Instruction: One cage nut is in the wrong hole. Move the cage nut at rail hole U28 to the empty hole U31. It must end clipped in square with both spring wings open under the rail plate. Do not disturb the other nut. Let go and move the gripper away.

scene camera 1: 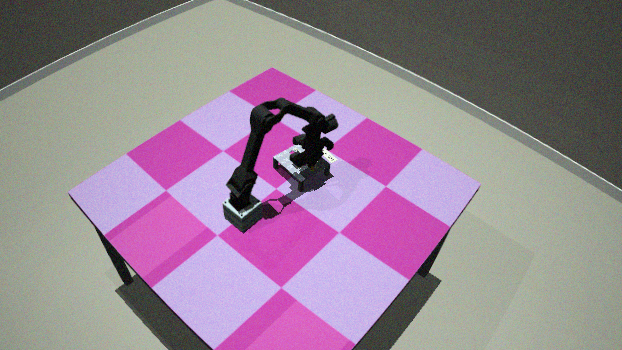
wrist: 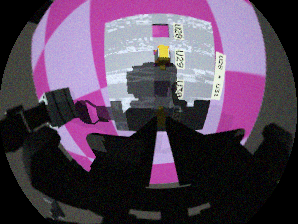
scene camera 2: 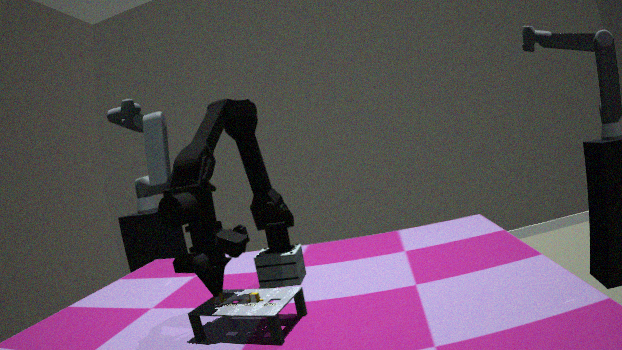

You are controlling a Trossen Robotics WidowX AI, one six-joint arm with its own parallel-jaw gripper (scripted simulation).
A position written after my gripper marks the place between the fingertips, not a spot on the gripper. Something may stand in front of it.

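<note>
Here is my gripper (scene camera 2: 218, 295), (scene camera 1: 310, 166), (wrist: 161, 119). I also see a grey rail plate (wrist: 116, 57), and a grey rail plate (scene camera 2: 202, 310).
</note>
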